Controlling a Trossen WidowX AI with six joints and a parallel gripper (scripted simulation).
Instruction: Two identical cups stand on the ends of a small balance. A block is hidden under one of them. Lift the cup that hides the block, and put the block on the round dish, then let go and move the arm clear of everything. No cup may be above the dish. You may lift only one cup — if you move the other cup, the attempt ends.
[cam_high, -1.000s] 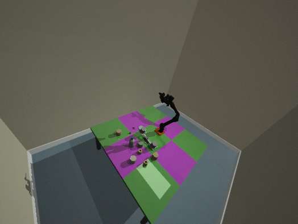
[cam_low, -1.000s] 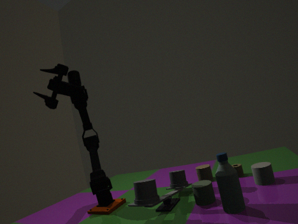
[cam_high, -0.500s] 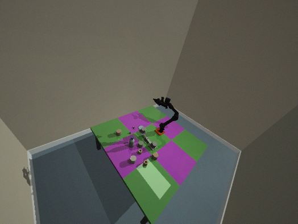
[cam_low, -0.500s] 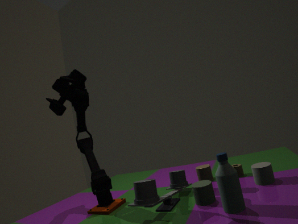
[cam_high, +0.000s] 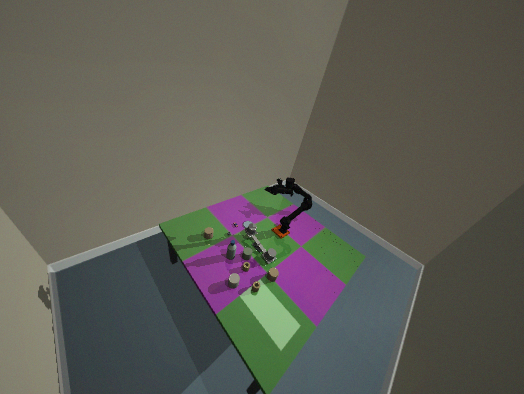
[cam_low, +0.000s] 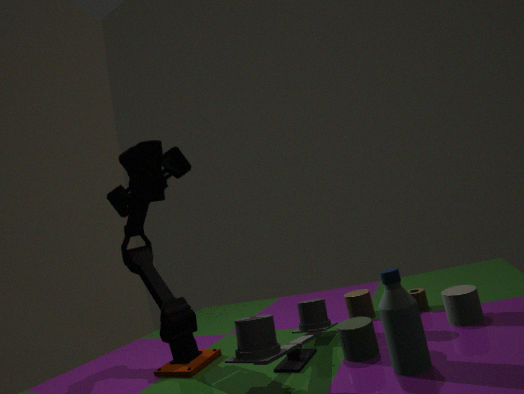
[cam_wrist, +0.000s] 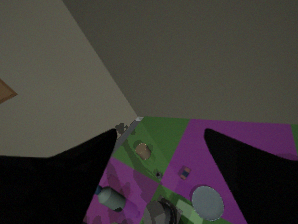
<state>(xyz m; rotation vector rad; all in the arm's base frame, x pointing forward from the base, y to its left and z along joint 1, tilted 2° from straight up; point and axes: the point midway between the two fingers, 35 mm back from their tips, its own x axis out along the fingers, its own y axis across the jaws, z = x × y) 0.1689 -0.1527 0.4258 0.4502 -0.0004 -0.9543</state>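
My gripper tip is 150 mm short of the light-blue block, 310 mm to the right of it and 390 mm above it. The rest, counted from my gripper tip: small balance 140 mm ahead, 180 mm to the left, 400 mm below; then grey cup 130 mm ahead, 40 mm to the left, 320 mm below; then pale round dish 40 mm ahead, 60 mm to the right, 430 mm below.
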